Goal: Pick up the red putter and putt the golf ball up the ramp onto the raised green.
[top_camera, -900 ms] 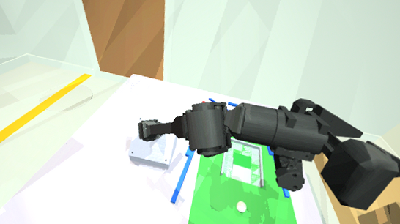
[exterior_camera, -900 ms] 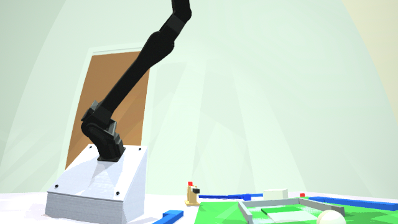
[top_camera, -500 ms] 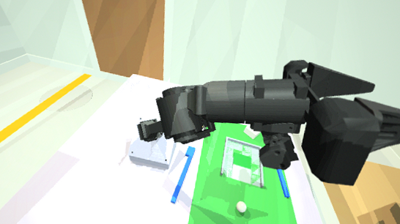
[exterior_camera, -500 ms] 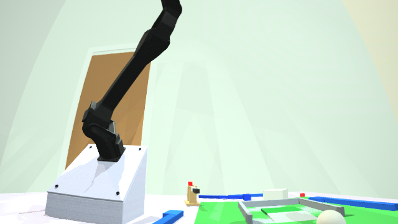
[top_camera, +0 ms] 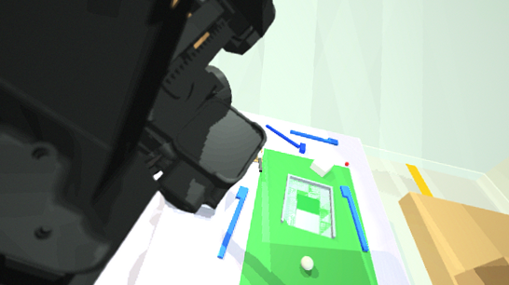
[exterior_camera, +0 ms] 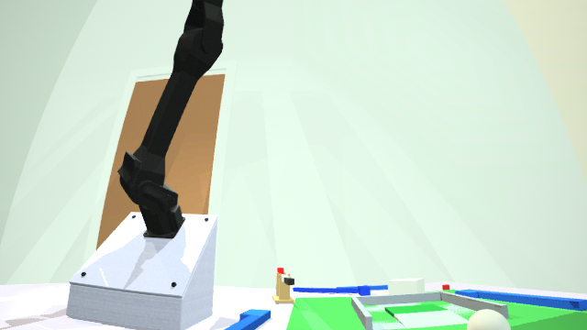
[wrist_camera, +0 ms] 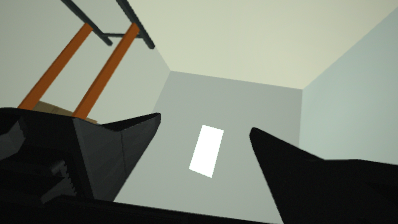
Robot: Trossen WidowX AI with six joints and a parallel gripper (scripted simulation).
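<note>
Right now the tan piece is 75 cm below my gripper tip, 72 cm to the left of it and 2 cm ahead of it. From my gripper tip the other things lie so: small red dot 79 cm to the left, 78 cm below, 52 cm ahead; then white golf ball 76 cm below, 27 cm ahead, 23 cm to the left; then green mat 79 cm below, 41 cm to the left, 29 cm ahead.
</note>
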